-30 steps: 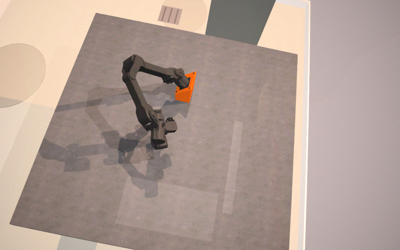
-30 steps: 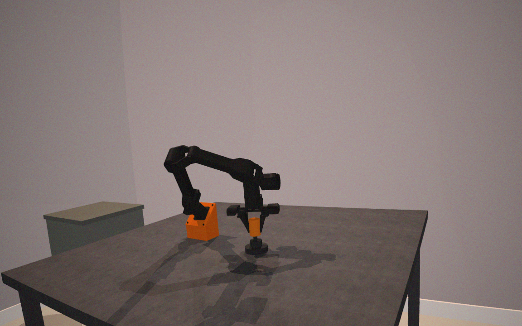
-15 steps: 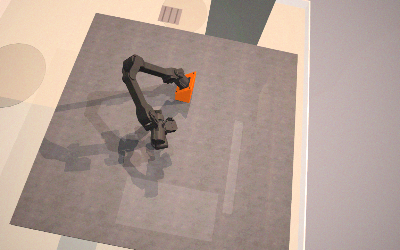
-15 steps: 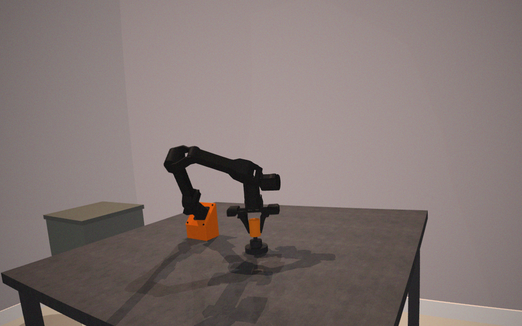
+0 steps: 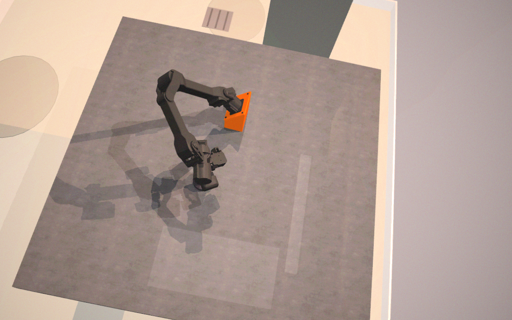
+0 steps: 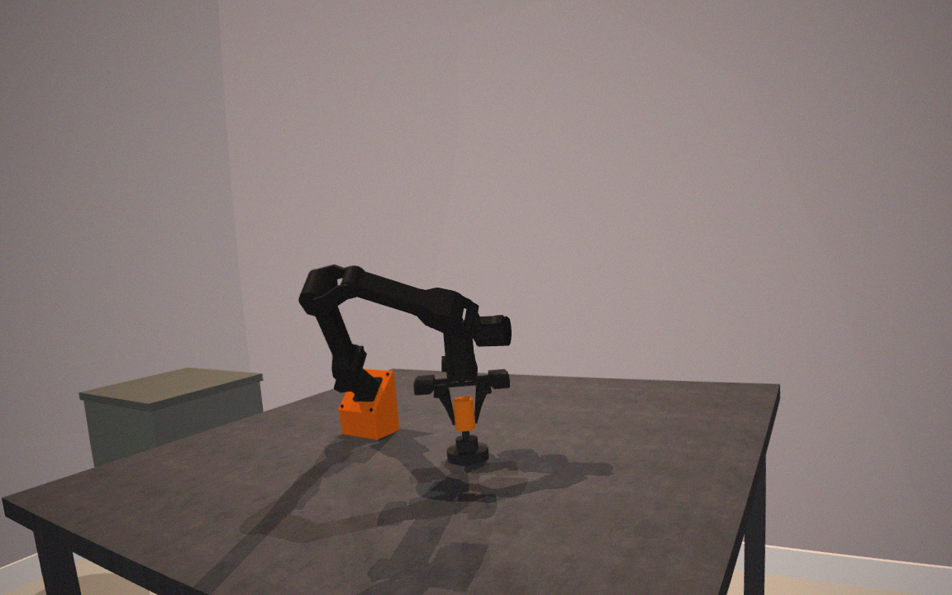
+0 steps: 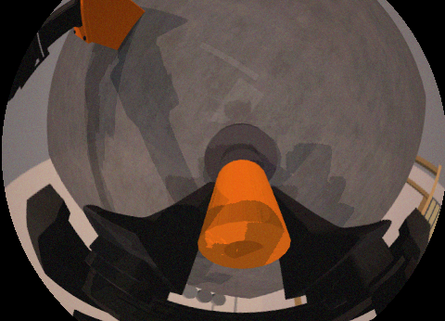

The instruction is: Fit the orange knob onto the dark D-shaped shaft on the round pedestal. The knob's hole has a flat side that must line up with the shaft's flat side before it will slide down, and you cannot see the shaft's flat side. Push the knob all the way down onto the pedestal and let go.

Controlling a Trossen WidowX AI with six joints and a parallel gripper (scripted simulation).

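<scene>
Now: gripper tip 20 mm below the orange knob. Also, from my gripper tip: dark round pedestal: 40 mm below.
</scene>
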